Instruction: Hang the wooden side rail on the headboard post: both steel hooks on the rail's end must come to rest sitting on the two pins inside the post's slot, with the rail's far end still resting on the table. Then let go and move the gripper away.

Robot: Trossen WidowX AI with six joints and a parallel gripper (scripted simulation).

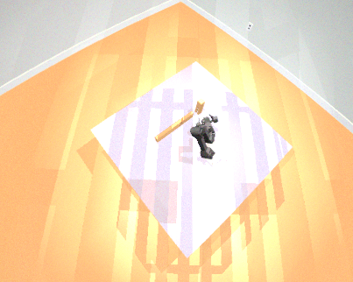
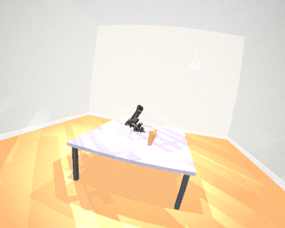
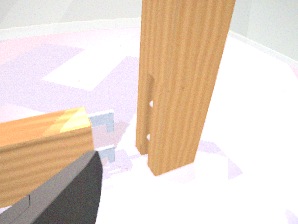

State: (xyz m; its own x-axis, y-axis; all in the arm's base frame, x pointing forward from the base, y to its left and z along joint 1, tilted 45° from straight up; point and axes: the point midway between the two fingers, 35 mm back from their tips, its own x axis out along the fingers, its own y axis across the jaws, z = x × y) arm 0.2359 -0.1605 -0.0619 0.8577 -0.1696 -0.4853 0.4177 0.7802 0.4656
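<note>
My gripper tip is now 100 mm short of the wooden headboard post, 50 mm to the left of it and 40 mm above it.
</note>
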